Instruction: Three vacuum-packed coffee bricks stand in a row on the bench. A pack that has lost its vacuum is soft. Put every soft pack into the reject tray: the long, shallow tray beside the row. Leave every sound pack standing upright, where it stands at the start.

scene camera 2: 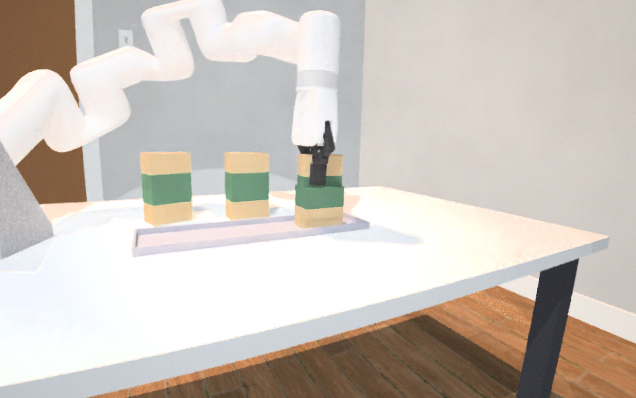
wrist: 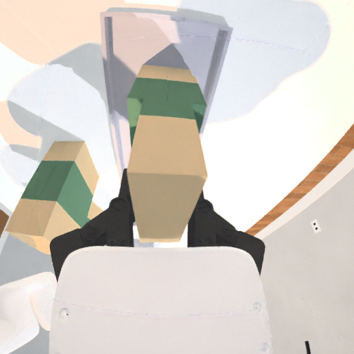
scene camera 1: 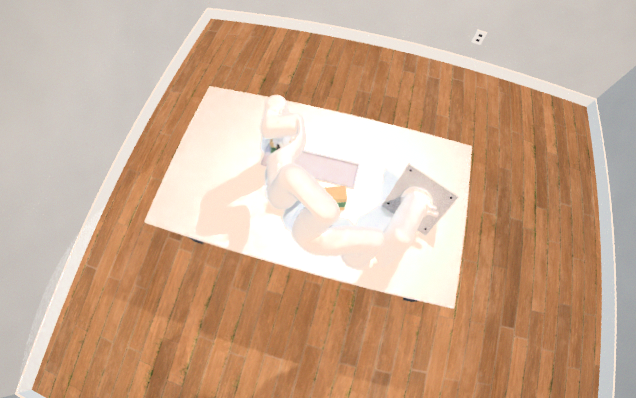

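Seen in the pictures: gripper, fingertip midpoint: (scene camera 2: 312,183); arm's base, origin of the base link: (scene camera 1: 417,201).
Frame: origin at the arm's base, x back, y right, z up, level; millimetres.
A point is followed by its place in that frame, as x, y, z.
Note:
My gripper (scene camera 2: 318,175) @(-574, -17, -24) (wrist: 161,166) is shut on a tan coffee pack with a green band (scene camera 1: 275,146) (scene camera 2: 320,196) @(-583, 6, -45) (wrist: 167,145). The pack is upright, its green band pinched in at the fingers. Its base is within or just above the far end of the long, shallow reject tray (scene camera 1: 327,169) @(-390, 13, -109) (scene camera 2: 215,234) @(-392, 6, -109) (wrist: 130,37); whether it touches the tray floor I cannot tell. A middle pack (scene camera 2: 247,186) @(-457, -103, -40) (wrist: 44,180) and a left pack (scene camera 1: 336,194) @(-290, -126, 28) (scene camera 2: 166,188) @(-298, -94, -40) stand upright behind the tray in scene camera 2. The arm hides the middle pack in scene camera 1.
The arm's grey base plate (scene camera 1: 440,200) @(73, 19, 52) is at the other end of the white bench (scene camera 1: 200,125) @(-1040, -42, -112) (scene camera 2: 300,300) @(-485, 270, -111). The arm (scene camera 1: 310,192) @(-311, -281, 377) (scene camera 2: 175,45) @(-301, -281, 276) reaches over the row. A bench edge (scene camera 2: 500,270) @(-778, 251, -114) runs along the front in scene camera 2.

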